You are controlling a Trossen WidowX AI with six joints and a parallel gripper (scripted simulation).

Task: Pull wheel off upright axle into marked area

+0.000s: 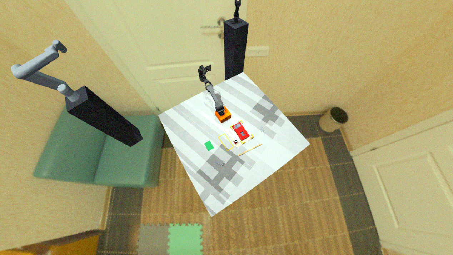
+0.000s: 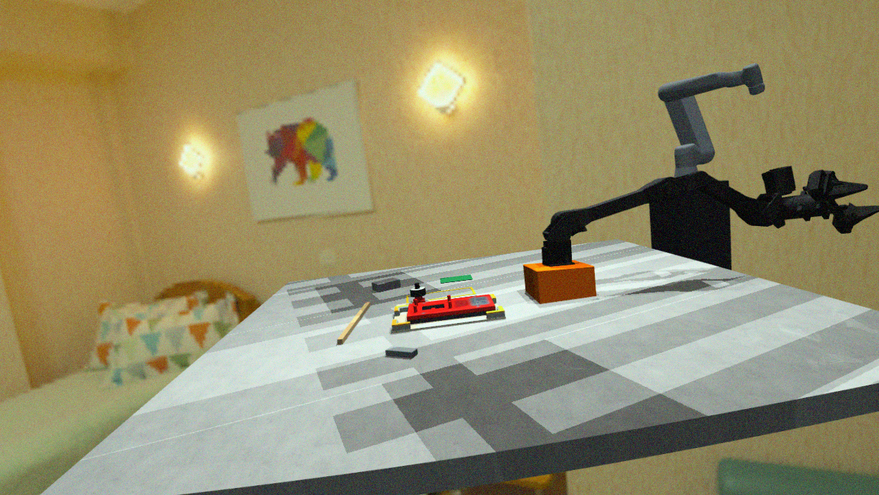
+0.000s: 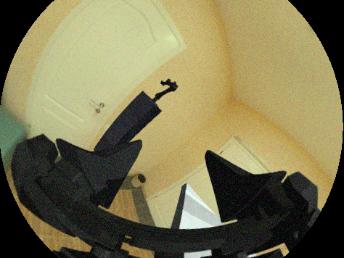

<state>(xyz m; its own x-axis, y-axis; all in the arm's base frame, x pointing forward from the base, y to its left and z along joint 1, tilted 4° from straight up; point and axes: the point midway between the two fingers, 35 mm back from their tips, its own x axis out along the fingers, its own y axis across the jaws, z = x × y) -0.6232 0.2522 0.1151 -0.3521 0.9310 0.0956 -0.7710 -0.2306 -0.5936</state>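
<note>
My gripper tip is 990 mm short of the black upright axle, 340 mm to the left of it and 140 mm above it. The rest, counted from my gripper tip: wooden stick 1160 mm ahead, 280 mm to the right, 170 mm below; then grey wheel 1000 mm ahead, 340 mm to the right, 130 mm below; then green flat block 860 mm ahead, 600 mm to the right, 170 mm below.
</note>
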